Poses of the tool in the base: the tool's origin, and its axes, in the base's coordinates. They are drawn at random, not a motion.
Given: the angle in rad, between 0 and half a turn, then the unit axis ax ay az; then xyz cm.
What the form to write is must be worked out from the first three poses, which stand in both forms.
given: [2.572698, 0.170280, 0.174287, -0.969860, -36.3, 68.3, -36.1]
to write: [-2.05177, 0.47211, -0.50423, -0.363, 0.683, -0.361]
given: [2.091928, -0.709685, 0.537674, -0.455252, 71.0, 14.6, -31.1]
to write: [0.25612, 1.75933, -1.58875, 0.710, 0.146, -0.311]
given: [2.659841, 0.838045, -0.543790, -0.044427, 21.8, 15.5, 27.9]
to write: [-2.32531, 2.65187, 1.96746, 0.218, 0.155, 0.279]
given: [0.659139, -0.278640, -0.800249, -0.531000, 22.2, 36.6, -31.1]
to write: [2.62686, 0.55560, -2.98620, 0.222, 0.366, -0.311]
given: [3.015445, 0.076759, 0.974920, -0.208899, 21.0, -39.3, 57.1]
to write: [-1.35577, 2.70247, -1.19863, 0.210, -0.393, 0.571]
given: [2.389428, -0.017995, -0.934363, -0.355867, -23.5, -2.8, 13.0]
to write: [2.38885, 2.10725, 2.42737, -0.235, -0.028, 0.130]
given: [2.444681, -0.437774, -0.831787, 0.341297, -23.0, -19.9, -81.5]
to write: [-2.87185, 2.16642, -1.90291, -0.230, -0.199, -0.815]
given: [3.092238, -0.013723, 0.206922, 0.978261, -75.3, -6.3, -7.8]
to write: [1.61179, 0.41766, 1.47935, -0.753, -0.063, -0.078]
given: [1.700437, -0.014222, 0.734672, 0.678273, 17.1, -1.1, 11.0]
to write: [0.67707, 1.16989, 0.63835, 0.171, -0.011, 0.110]
